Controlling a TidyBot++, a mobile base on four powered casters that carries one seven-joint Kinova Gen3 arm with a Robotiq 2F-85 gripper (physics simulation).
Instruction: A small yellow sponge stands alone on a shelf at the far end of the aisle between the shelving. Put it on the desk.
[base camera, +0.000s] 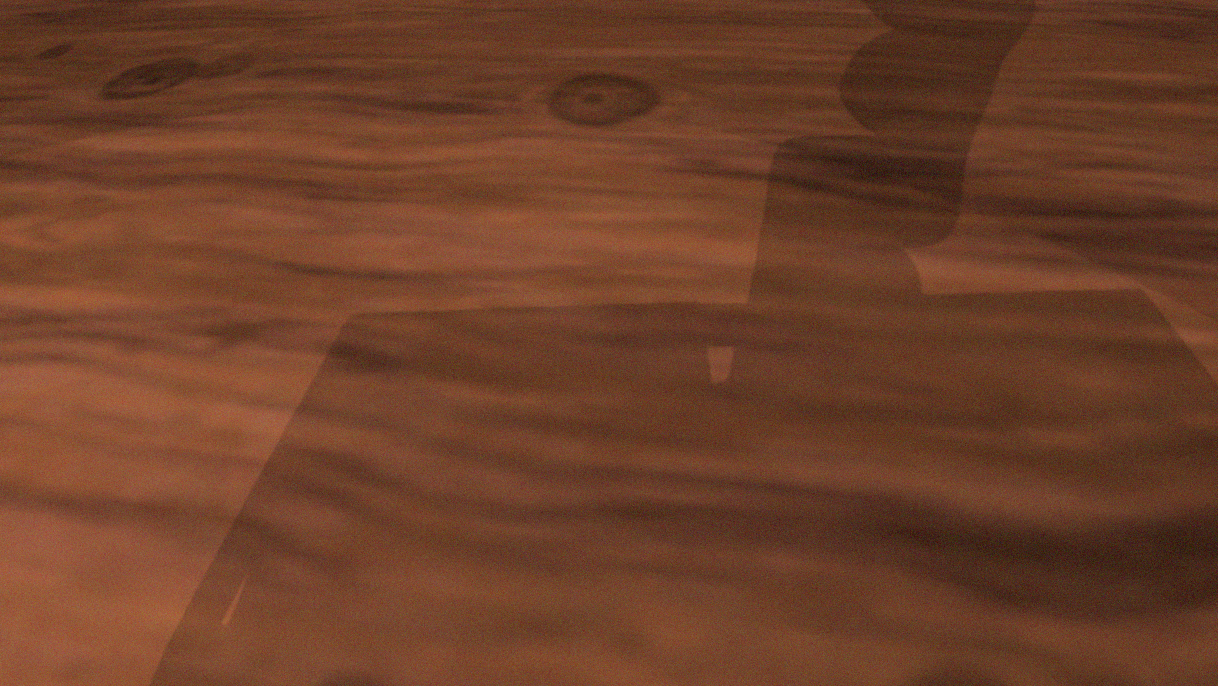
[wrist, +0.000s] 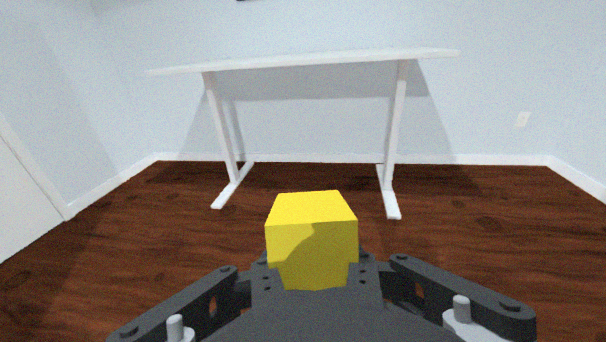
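Observation:
The yellow sponge is a small block between the fingertips in the wrist view. My gripper is shut on it, with a finger pad against its left and right sides. The white desk stands ahead against the far wall, apart from the gripper and the sponge. Its thin top is seen nearly edge-on, so its upper surface is hidden. The sponge, the gripper and the desk do not show in the base camera view.
The desk's two white legs end in long feet on the dark wooden floor. Pale blue walls stand behind and to the left. A white door shows at the left edge. Robot shadows fall on the floor in the base camera view.

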